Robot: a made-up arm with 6 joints. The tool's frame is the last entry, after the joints.
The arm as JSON. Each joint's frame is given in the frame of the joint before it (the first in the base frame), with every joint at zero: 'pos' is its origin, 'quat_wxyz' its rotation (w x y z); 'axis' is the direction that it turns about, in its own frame. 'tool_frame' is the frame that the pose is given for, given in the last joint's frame.
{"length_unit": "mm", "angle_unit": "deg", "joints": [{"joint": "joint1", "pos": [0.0, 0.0, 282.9], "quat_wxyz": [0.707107, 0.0, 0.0, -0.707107], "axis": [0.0, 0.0, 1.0]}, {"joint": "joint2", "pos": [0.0, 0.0, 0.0], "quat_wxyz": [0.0, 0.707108, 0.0, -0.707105], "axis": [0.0, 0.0, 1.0]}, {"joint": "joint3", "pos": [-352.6, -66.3, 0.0], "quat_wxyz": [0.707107, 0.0, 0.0, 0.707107], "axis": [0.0, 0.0, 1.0]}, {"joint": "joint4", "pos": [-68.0, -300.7, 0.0], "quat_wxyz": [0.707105, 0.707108, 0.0, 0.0], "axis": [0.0, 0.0, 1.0]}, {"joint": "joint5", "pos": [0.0, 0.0, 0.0], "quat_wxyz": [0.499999, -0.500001, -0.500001, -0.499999], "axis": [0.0, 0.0, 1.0]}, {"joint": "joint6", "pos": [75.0, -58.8, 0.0], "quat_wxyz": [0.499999, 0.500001, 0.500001, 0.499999], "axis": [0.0, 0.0, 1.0]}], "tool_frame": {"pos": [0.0, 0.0, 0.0], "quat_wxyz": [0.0, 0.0, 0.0, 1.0]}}
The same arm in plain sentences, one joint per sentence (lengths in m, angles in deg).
The arm has six revolute joints in a row. What follows holds with every joint at zero, and every direction is one of the base frame's. Joint 1 lies 0.2829 m along +z from the base frame's origin and turns about +z. Joint 2 lies at the same point as joint 1 and turns about +y. Joint 3 lies 0.0663 m along +x and 0.3526 m along +z from joint 2 and turns about +y. Joint 4 lies 0.0680 m along +x and 0.3007 m along -z from joint 3 and turns about -z. Joint 5 lies at the same point as joint 4 and turns about +y. Joint 6 lies 0.0588 m along +x and 0.0750 m along -z from joint 5 and turns about -z. The tool frame, which is the frame that the pose is given for, lies at the same point as joint 6; its axes are the base frame's turned by roll 180.00, pitch 0.00 and yaw 0.00 deg (as in URDF: about the fixed x, then y, then z).
